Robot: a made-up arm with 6 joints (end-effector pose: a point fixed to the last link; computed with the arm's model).
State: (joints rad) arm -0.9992 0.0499 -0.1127 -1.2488 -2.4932 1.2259
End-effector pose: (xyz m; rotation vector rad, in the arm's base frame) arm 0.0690 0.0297 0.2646 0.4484 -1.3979 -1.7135
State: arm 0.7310 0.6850 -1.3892 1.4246 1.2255 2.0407
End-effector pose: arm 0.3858 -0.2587 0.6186 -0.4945 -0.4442 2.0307
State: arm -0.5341 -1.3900 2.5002 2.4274 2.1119 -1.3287
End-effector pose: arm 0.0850 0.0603 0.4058 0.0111 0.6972 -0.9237
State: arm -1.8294 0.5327 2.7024 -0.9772 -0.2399 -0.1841
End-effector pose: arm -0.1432 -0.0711 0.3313 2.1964 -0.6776 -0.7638
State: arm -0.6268 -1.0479 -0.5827 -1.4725 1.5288 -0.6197
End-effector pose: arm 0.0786 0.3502 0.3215 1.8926 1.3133 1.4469
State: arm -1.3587 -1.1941 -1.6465 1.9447 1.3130 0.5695
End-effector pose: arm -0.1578 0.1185 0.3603 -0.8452 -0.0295 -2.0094
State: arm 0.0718 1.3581 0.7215 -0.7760 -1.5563 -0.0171
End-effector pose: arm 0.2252 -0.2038 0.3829 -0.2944 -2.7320 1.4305
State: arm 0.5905 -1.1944 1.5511 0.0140 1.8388 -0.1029
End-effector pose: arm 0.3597 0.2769 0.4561 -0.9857 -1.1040 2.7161
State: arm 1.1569 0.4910 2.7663 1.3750 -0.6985 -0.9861
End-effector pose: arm 0.5877 -0.0462 1.0212 -1.2470 -0.3851 -1.0394
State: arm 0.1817 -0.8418 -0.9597 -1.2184 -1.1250 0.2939
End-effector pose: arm 0.3616 0.1494 0.3018 -1.2267 1.0866 1.5032
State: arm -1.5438 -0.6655 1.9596 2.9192 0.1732 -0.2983
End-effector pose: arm -0.0528 0.1799 0.5493 1.7468 -1.1777 0.8531
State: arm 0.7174 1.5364 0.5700 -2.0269 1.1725 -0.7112
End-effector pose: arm 0.4703 -0.2354 0.4404 1.5842 0.4103 -0.6308
